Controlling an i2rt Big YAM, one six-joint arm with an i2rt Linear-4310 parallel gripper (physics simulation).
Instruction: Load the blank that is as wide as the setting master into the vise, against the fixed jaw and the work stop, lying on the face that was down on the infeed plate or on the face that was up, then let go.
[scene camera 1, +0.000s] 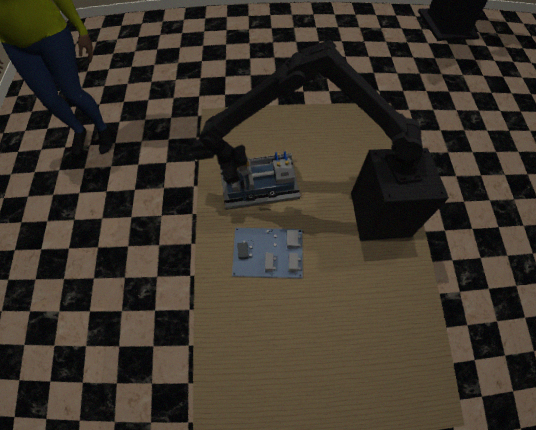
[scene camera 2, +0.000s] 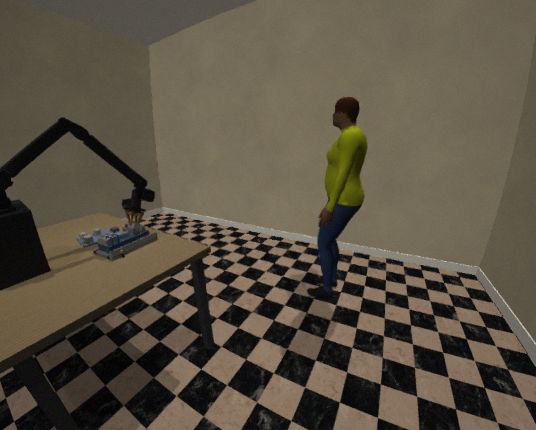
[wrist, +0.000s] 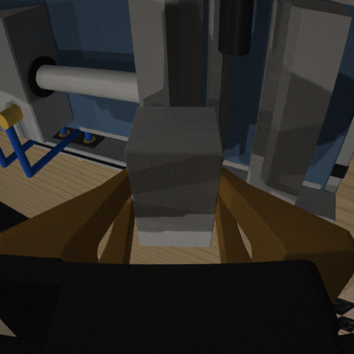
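Where they show: gripper, fingertip midpoint: (scene camera 1: 244, 166) (scene camera 2: 133, 225); arm's base, link origin: (scene camera 1: 402, 169) (scene camera 2: 0, 210).
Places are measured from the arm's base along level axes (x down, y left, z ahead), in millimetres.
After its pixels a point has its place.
Note:
My gripper (scene camera 1: 245, 172) {x 199, y -227, z 493 mm} (scene camera 2: 134, 220) {x 199, y -227, z 493 mm} (wrist: 174, 177) is shut on a grey block-shaped blank (wrist: 175, 200), with an orange finger on each side. The vise (scene camera 1: 260, 200) {x 293, y -120, z 451 mm} (scene camera 2: 137, 244) {x 285, y -302, z 445 mm} is below and beyond the fingers. In the wrist view the blank overlaps the lower end of the jaw on the screw (wrist: 150, 50), left of the other, fixed jaw (wrist: 312, 95). The gap between jaws runs to the right of the blank. The height of the blank over the vise is hard to tell. Which part is the work stop is unclear.
A light blue plate (scene camera 1: 255, 270) {x 305, y 153, z 518 mm} carries a darker grey block (scene camera 1: 243, 250) {x 280, y 78, z 548 mm} and three lighter blocks (scene camera 1: 293, 238) {x 269, y 69, z 361 mm} (scene camera 1: 270, 262) {x 269, y 144, z 461 mm} (scene camera 1: 294, 262) {x 268, y 160, z 377 mm}. A black cylinder (wrist: 235, 30) hangs between the jaws. Blue bent handles (wrist: 30, 167) stand by the screw block. A person (scene camera 1: 47, 65) (scene camera 2: 345, 175) stands beyond the table.

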